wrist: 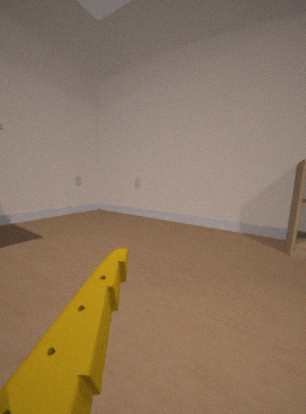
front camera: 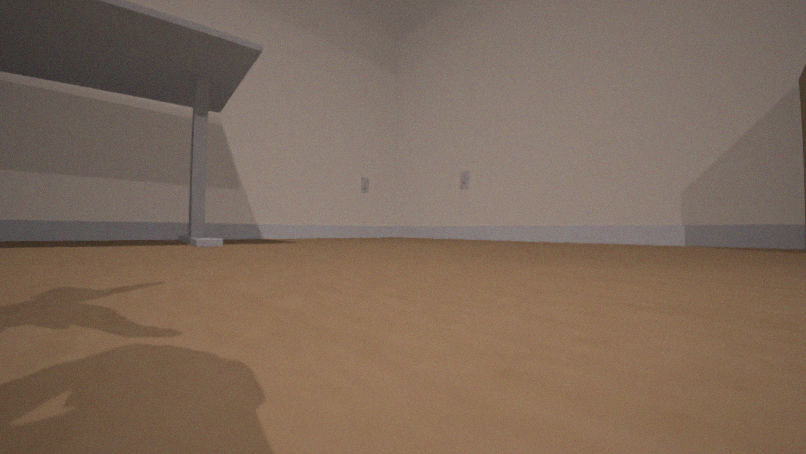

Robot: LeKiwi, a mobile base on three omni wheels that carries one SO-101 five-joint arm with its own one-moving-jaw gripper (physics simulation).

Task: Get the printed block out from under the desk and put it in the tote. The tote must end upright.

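Frame: origin at the arm's base, x back, y left, z down, level; centimetres.
Where they show: hand at its tool point: (wrist: 127, 260).
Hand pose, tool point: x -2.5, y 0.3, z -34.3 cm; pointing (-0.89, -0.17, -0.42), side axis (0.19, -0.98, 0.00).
After its pixels a point has its place.
The desk (front camera: 118, 53) {z -60.5, x -101.8, y 108.5 cm} is at the upper left of the front view, with its grey underside and one leg showing. The leg stands on a flat foot on the floor near the wall. My gripper (wrist: 120, 259) is fully open. Its yellow notched fixed jaw reaches up from the lower left of the wrist view, and the moving jaw is out of the picture. The jaw is raised over the floor, apart from the desk, and touches no object. The printed block and the tote do not show in either view.
A wooden shelf unit (wrist: 295, 215) {z -17.1, x -82.5, y -113.3 cm} stands at the right edge of the wrist view, against the wall. Two walls meet in a corner ahead, with a pale baseboard (front camera: 507, 233) {z 4.6, x -191.4, y -54.1 cm} (wrist: 200, 221) {z 4.3, x -157.7, y -87.8 cm} and wall outlets (front camera: 464, 179) {z -31.4, x -214.7, y -31.9 cm} (wrist: 137, 182) {z -31.6, x -214.6, y -31.4 cm}. The arm's shadow (front camera: 152, 383) {z 8.9, x -15.4, y 10.1 cm} lies on the floor at the lower left.
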